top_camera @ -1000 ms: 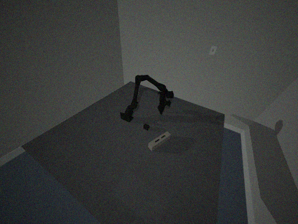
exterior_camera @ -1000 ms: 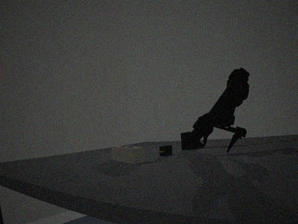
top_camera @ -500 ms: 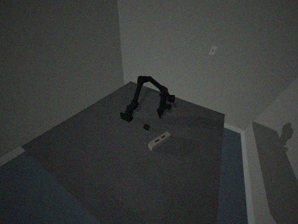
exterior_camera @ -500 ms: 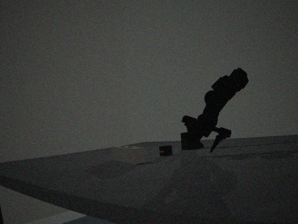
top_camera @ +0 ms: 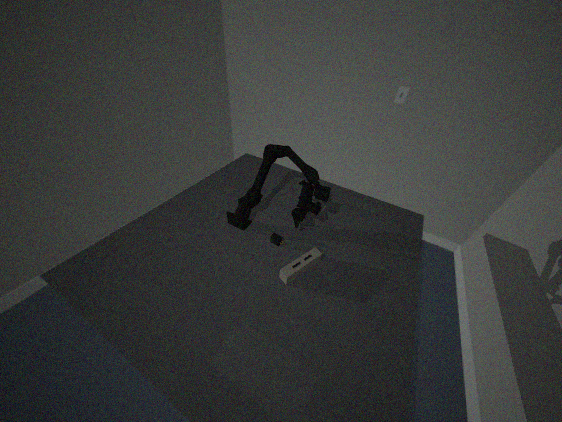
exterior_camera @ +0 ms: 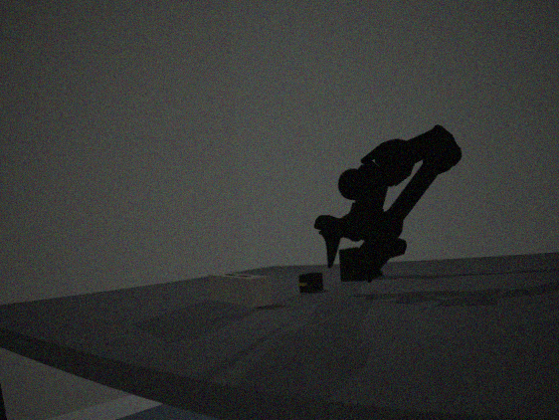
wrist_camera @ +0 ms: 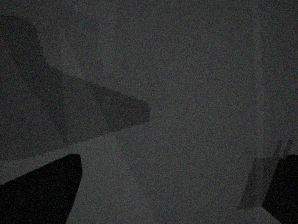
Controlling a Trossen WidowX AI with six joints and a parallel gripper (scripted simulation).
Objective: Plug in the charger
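Right now my gripper tip is 130 mm to the left of the charger, 50 mm past it and 20 mm above it.
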